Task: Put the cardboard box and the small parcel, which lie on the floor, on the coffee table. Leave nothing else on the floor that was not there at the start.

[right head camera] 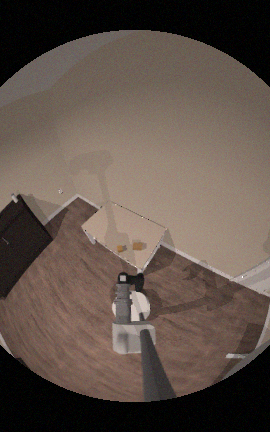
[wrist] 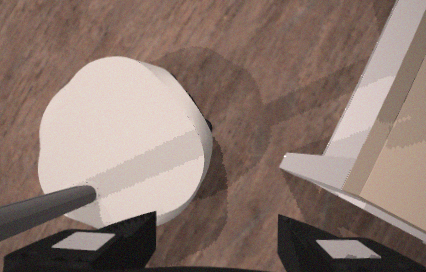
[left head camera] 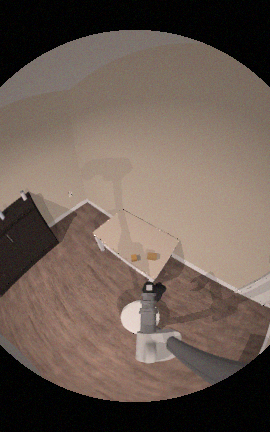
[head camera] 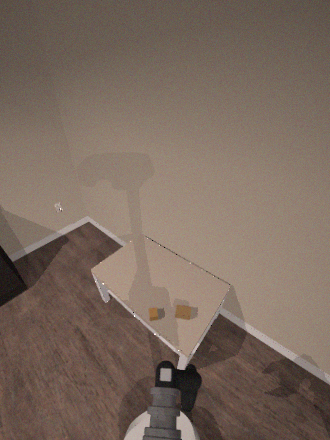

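Pixels of known places: gripper, fingertip midpoint: (wrist: 216, 232); robot's base, origin of the base link: (right head camera: 131, 306) (wrist: 141, 145) (left head camera: 139, 315).
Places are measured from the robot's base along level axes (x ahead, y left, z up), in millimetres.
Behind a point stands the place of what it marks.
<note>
The cardboard box (head camera: 183, 312) @(z 474, x 608, y -85 mm) (left head camera: 152, 256) @(z 473, x 605, y -93 mm) (right head camera: 137, 246) @(z 473, x 604, y -89 mm), the larger orange-brown block, lies on the coffee table (head camera: 175, 270) @(z 423, x 956, y -33 mm) (left head camera: 150, 232) @(z 423, x 946, y -92 mm) (right head camera: 137, 225) @(z 424, x 898, y -100 mm) (wrist: 400, 182) @(z 423, x 447, y -106 mm) near its front right corner. The small parcel (head camera: 153, 314) @(z 473, x 584, y 91 mm) (left head camera: 134, 258) @(z 469, x 580, y 84 mm) (right head camera: 120, 248) @(z 473, x 586, y 79 mm) lies on the same top, to the left of the box and apart from it. My gripper (head camera: 189, 400) (left head camera: 159, 291) @(z 570, x 222, y -87 mm) (right head camera: 139, 283) @(z 570, x 222, y -87 mm) (wrist: 216, 232) @(z 570, x 222, y -87 mm) is open and empty. It is off the table, in front of the near corner. Neither item shows in the wrist view.
My white round base (wrist: 120, 120) @(z 187, x 18, y 54 mm) (left head camera: 131, 317) @(z 187, x -9, y 87 mm) (right head camera: 142, 304) @(z 187, x 30, y -123 mm) stands on the wood floor in front of the table. A dark cabinet (head camera: 7, 280) @(z 243, x 843, y 1431 mm) (left head camera: 25, 240) @(z 492, x 574, y 1622 mm) (right head camera: 20, 245) @(z 436, x 521, y 1659 mm) stands at the left. The wall with its white skirting runs behind the table.
</note>
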